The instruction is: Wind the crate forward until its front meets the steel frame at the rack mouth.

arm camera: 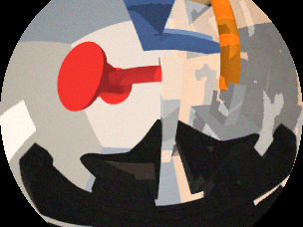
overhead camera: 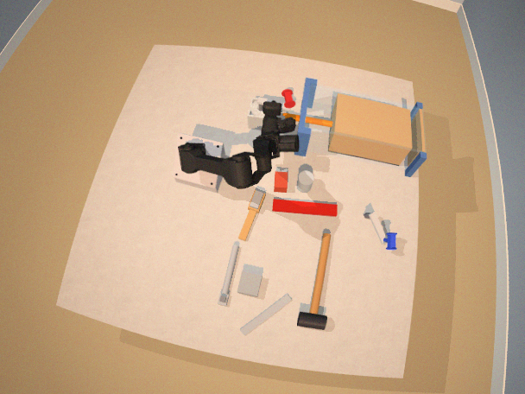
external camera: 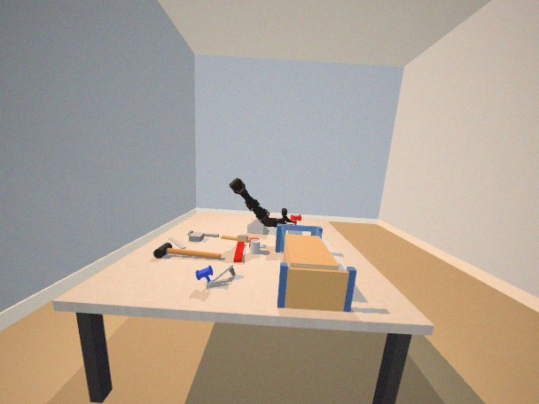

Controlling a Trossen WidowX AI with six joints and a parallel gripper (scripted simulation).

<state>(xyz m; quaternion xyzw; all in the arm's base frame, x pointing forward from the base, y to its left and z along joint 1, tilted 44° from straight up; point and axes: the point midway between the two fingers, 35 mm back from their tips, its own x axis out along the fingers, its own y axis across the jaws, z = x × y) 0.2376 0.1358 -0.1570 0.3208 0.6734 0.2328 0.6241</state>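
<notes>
Right now the red knob is 5 cm ahead of my gripper tip, 4 cm above it and 2 cm to the right of it. The rest, counted from my gripper tip: winch (11 cm below, 6 cm behind, 1 cm to the right); blue frame (11 cm ahead, 3 cm below, 1 cm to the right); red bar (35 cm to the right, 16 cm ahead, 13 cm below).
</notes>
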